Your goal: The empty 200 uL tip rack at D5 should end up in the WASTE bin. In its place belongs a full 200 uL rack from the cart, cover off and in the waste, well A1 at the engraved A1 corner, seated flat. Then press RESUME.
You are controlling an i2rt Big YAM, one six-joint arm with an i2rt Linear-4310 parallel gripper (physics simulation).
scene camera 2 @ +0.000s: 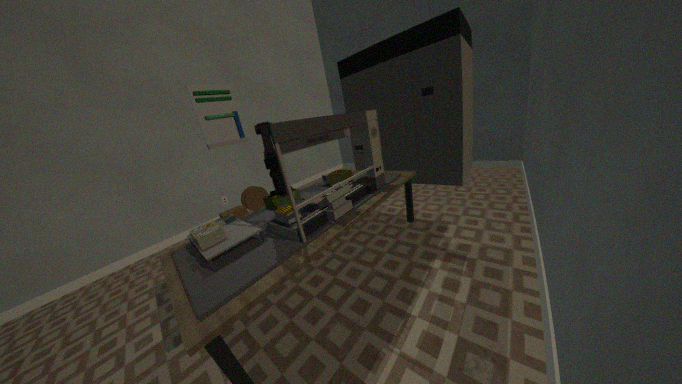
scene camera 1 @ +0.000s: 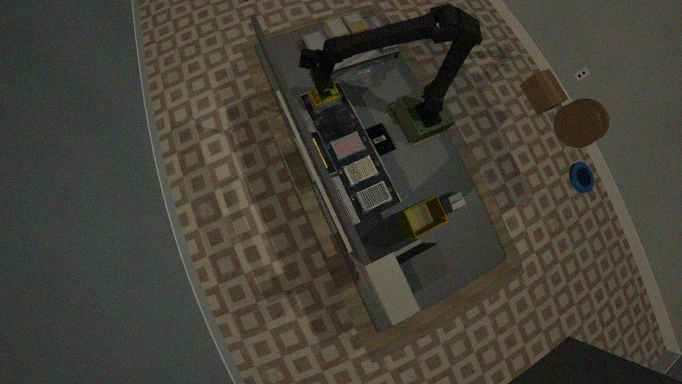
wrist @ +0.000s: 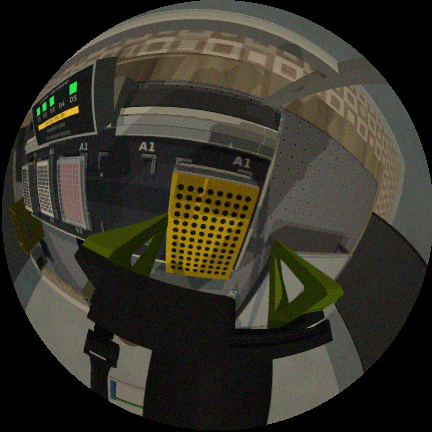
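Pixels of known places: gripper, fingertip midpoint: (scene camera 2: pixel 285 206) (scene camera 1: pixel 318 90) (wrist: pixel 222 233); arm's base, origin of the base link: (scene camera 1: pixel 427 114).
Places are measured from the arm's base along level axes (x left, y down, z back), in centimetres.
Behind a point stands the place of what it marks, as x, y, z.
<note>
The yellow empty tip rack (scene camera 1: pixel 318 98) @[-23.8, -3.0, -44.8] (scene camera 2: pixel 285 210) @[-26.2, -3.1, -42.5] (wrist: pixel 210 225) @[-25.4, -3.0, -42.9] stands at D5, the deck's end slot, its holes showing dark. My gripper (scene camera 1: pixel 324 90) @[-26.1, -5.6, -43.8] (wrist: pixel 222 233) @[-26.1, -5.6, -43.8] is open above this rack, with the green fingers apart on either side of it in the wrist view; nothing is held. Boxed racks (scene camera 1: pixel 337 27) @[-59.7, -4.2, -20.4] (scene camera 2: pixel 207 235) @[-62.3, -3.2, -24.5] stand on the pale cart (scene camera 2: pixel 241 237) @[-49.9, 2.9, -33.0] (wrist: pixel 320 261) @[-53.5, 2.9, -34.7]; their covers and tip types are too small to tell. The yellow waste bin (scene camera 1: pixel 431 228) @[46.0, -4.5, -25.3] (scene camera 2: pixel 340 175) (wrist: pixel 26 226) @[34.8, 0.2, -25.6] stands past the far end of the deck. I cannot make out RESUME.
A pink plate (scene camera 1: pixel 348 145) @[0.1, 1.8, -40.7] (wrist: pixel 73 192) @[-2.1, 1.8, -41.2], a tan rack (scene camera 1: pixel 361 171) @[12.8, 1.7, -40.4] and a white rack (scene camera 1: pixel 374 196) @[24.7, 0.9, -40.0] stand along the deck. The screen (wrist: pixel 65 105) @[-4.1, -3.9, -55.1] has green marks and a yellow bar. A frame post and rail run close behind D5. A small white box (scene camera 1: pixel 456 201) @[41.2, -1.5, -8.1] is beside the bin.
</note>
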